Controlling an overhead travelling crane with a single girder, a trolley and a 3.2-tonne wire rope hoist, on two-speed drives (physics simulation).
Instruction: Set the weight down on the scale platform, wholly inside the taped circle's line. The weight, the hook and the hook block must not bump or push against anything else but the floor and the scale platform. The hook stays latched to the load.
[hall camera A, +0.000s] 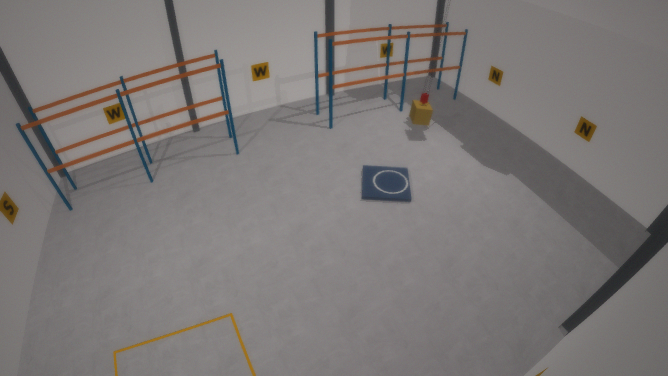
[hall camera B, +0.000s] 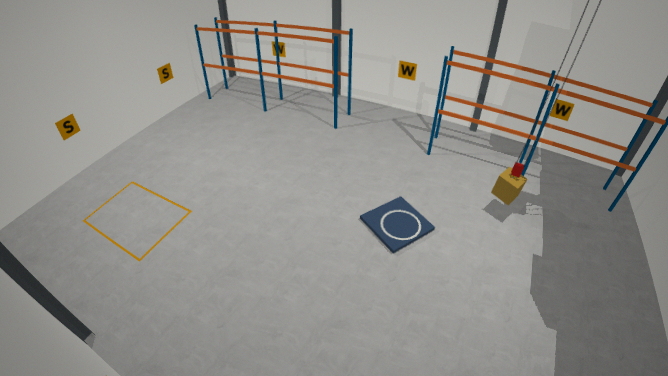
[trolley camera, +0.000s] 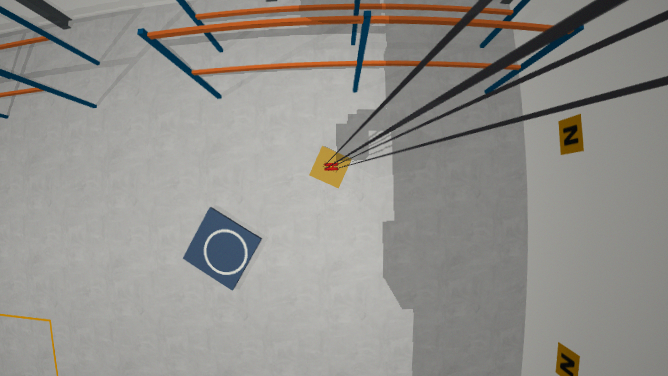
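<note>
The yellow weight (hall camera A: 421, 114) (hall camera B: 508, 187) (trolley camera: 332, 179) hangs a little above the floor, its shadow apart below it. The red hook block (hall camera A: 424, 97) (hall camera B: 517, 169) sits right over it. My hook (hall camera A: 424, 102) (hall camera B: 515, 176) (trolley camera: 331, 166) is small and mostly hidden, but carries the weight. The blue scale platform (hall camera A: 369, 192) (hall camera B: 372, 218) (trolley camera: 212, 217) bears the white taped circle (hall camera A: 373, 181) (hall camera B: 381, 225) (trolley camera: 204, 251). The weight is off to one side of the platform: behind and slightly right in hall camera A, right and farther back in hall camera B, upper right in the trolley view.
A blue and orange rack (hall camera A: 403, 90) (hall camera B: 480, 123) (trolley camera: 361, 52) stands behind the weight, apart from it in the trolley view. Another rack (hall camera A: 140, 150) (hall camera B: 259, 50) stands along the W wall. The N-marked wall lies right in the trolley view. A yellow floor outline (hall camera A: 175, 332) (hall camera B: 161, 196) lies away from the platform.
</note>
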